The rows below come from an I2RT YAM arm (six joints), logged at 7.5 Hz.
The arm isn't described. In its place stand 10 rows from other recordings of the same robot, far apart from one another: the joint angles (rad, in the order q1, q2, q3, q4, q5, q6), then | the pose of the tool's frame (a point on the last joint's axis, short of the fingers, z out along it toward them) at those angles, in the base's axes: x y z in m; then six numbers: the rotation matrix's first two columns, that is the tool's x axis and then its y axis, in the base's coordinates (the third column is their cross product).
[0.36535 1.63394 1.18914 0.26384 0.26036 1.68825] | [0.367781, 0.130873, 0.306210, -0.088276, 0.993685, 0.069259, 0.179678, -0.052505, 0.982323]
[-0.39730 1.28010 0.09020 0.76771 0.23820 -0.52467] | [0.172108, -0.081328, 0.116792, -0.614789, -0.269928, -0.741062, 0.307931, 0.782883, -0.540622]
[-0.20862 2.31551 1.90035 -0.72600 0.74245 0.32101] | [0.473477, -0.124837, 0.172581, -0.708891, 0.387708, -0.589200, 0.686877, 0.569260, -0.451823]
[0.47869 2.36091 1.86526 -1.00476 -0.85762 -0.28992] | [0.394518, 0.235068, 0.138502, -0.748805, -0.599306, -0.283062, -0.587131, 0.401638, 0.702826]
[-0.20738 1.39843 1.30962 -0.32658 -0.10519 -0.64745] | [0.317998, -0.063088, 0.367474, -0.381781, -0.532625, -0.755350, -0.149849, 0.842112, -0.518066]
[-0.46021 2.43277 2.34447 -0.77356 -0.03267 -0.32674] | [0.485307, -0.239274, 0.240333, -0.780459, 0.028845, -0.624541, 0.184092, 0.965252, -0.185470]
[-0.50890 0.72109 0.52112 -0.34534 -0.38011 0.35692] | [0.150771, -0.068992, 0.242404, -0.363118, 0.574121, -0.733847, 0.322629, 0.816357, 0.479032]
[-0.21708 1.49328 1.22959 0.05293 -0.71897 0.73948] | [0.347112, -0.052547, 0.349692, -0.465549, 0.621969, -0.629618, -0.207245, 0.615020, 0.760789]
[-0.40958 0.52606 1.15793 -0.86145 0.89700 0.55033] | [0.032620, -0.044489, 0.417294, 0.317059, 0.218088, -0.922990, 0.915910, 0.182161, 0.357669]
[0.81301 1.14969 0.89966 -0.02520 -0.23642 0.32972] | [0.178716, 0.201001, 0.322434, -0.455528, -0.023432, -0.889913, -0.754218, 0.541209, 0.371818]
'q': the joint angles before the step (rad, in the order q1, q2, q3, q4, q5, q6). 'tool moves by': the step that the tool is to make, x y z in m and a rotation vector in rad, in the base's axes. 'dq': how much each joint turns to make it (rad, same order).
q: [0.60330, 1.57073, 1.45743, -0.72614, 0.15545, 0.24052]
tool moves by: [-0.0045, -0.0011, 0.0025, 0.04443, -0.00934, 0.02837]
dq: [0.00050, -0.02673, -0.02551, 0.03158, -0.04188, 0.00084]
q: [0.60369, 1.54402, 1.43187, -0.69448, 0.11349, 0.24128]
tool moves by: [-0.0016, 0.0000, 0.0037, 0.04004, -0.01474, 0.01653]
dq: [-0.00039, -0.01475, -0.00971, 0.02930, -0.02938, 0.00534]
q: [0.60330, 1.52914, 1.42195, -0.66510, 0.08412, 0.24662]
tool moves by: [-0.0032, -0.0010, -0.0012, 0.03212, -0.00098, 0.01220]
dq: [0.00014, -0.01873, -0.02813, 0.02769, -0.02661, 0.01040]
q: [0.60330, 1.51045, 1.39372, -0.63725, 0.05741, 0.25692]
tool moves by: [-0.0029, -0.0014, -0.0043, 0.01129, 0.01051, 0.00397]
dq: [0.00006, -0.01308, -0.02840, 0.01265, -0.01331, 0.00844]
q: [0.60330, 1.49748, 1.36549, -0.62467, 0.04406, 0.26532]
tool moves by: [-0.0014, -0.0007, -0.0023, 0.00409, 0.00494, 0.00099]
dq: [0.00014, -0.00616, -0.01421, 0.00614, -0.00486, 0.00390]
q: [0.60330, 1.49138, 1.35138, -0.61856, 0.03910, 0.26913]
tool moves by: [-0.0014, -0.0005, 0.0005, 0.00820, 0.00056, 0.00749]
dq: [0.00005, -0.00657, -0.00530, 0.00292, -0.01026, 0.00004]
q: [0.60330, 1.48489, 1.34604, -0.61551, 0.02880, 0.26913]
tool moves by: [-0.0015, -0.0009, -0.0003, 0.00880, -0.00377, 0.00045]
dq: [-0.00009, -0.00920, -0.01207, 0.01087, -0.00387, 0.00337]
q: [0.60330, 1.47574, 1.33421, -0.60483, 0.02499, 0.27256]
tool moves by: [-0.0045, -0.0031, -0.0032, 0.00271, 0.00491, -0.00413]
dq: [-0.00004, -0.02092, -0.03049, 0.00691, -0.00042, 0.00646]
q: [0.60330, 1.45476, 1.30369, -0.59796, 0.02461, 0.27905]
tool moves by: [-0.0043, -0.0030, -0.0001, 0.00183, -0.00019, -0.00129]
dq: [-0.00011, -0.02018, -0.01828, -0.00075, -0.00009, 0.00183]
